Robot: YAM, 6 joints.
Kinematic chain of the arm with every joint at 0, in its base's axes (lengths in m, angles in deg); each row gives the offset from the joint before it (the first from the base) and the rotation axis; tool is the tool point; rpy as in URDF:
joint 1: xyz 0 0 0.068 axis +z
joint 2: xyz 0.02 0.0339 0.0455 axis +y
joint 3: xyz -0.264 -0.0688 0 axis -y
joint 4: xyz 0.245 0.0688 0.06 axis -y
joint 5: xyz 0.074 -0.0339 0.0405 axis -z
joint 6: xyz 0.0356 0 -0.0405 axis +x
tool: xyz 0 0 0 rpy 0 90 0
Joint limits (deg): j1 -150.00..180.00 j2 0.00..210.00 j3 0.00..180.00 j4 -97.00..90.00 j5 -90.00..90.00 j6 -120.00..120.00
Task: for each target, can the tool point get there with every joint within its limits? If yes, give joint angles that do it. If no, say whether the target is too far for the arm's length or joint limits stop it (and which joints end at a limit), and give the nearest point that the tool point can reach.
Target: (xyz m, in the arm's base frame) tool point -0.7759 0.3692 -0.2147
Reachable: no: too far | nearest point -0.5444 0.2590 -0.1144 | short by 0.275 m
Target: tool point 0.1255 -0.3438 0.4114
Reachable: yes | joints -74.07 89.47 84.13 3.58 -47.65 -57.84
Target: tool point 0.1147 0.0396 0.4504
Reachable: yes | joints 2.70 47.16 48.56 65.81 -73.76 69.31
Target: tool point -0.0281 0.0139 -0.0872
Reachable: yes | joints -56.42 187.06 14.98 37.18 26.20 41.42
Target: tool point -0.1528 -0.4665 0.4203
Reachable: yes | joints -104.64 128.40 120.23 62.07 57.19 86.77
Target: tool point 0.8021 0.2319 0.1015
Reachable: no: too far | nearest point 0.6204 0.1794 0.1043 | short by 0.189 m
